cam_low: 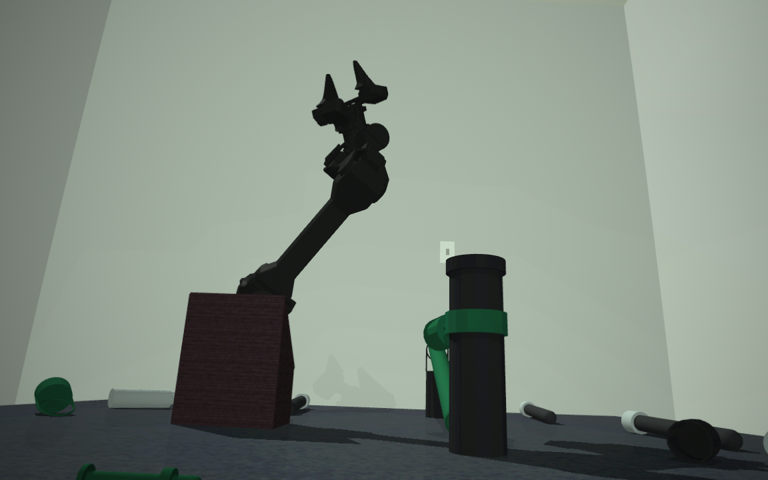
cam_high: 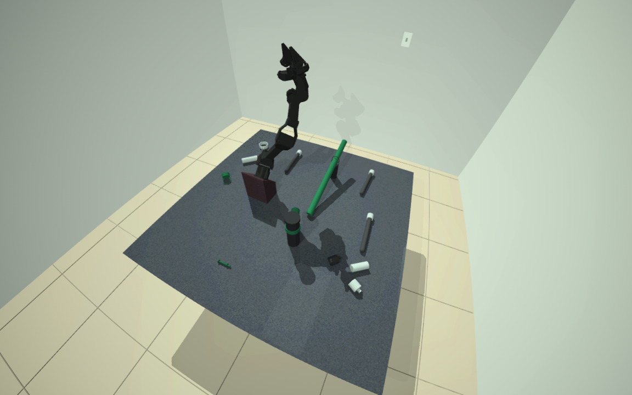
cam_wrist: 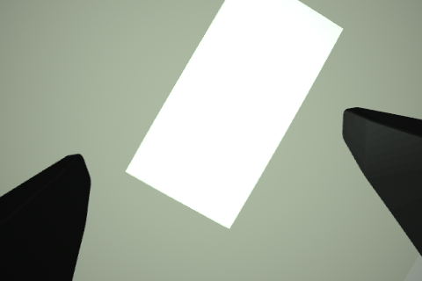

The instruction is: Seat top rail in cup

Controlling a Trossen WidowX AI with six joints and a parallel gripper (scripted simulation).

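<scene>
Right now my gripper tip is 17 cm short of the band, 38 cm to the left of it and 61 cm above it. From my gripper tip the other things lie so: white cylinder (52 cm ahead, 45 cm to the right, 73 cm below); then green cap (38 cm behind, 16 cm to the right, 73 cm below); then black fitting (41 cm ahead, 45 cm to the right, 73 cm below).
</scene>
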